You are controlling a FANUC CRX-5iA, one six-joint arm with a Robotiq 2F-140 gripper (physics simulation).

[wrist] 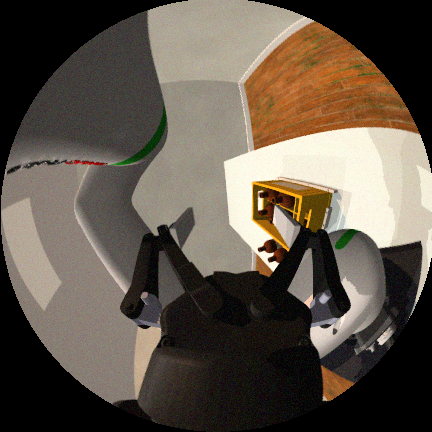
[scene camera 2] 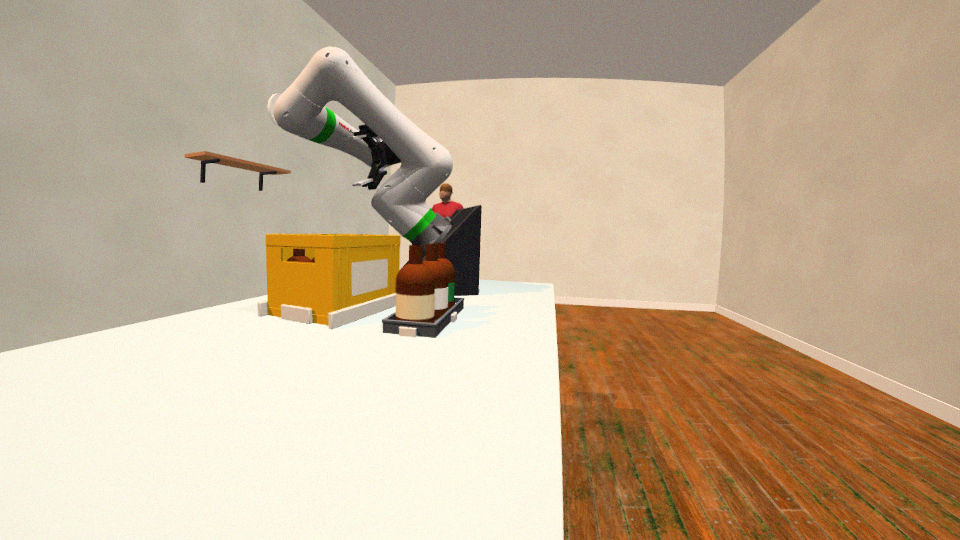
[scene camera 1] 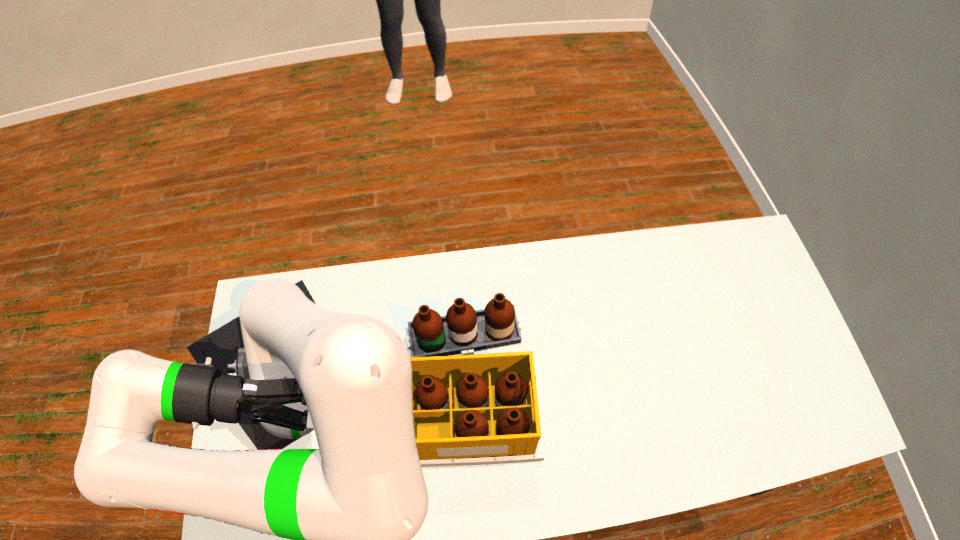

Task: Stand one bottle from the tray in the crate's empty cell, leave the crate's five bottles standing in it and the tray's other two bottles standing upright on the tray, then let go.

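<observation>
The yellow crate holds several brown bottles upright. Its near-left cell in scene camera 1 is empty, partly hidden by the arm. Beside the crate, the dark tray holds three upright brown bottles: a green-labelled bottle, a white-labelled bottle and a cream-labelled bottle. Two tray bottles show in the wrist view. My gripper is open and empty, high above table level, left of the crate in scene camera 1 and partly hidden there.
Pale strips border the crate's base. The white table carries both containers. A dark slanted panel stands behind the arm's base. A wall shelf is at the left, and a person in red stands behind the arm.
</observation>
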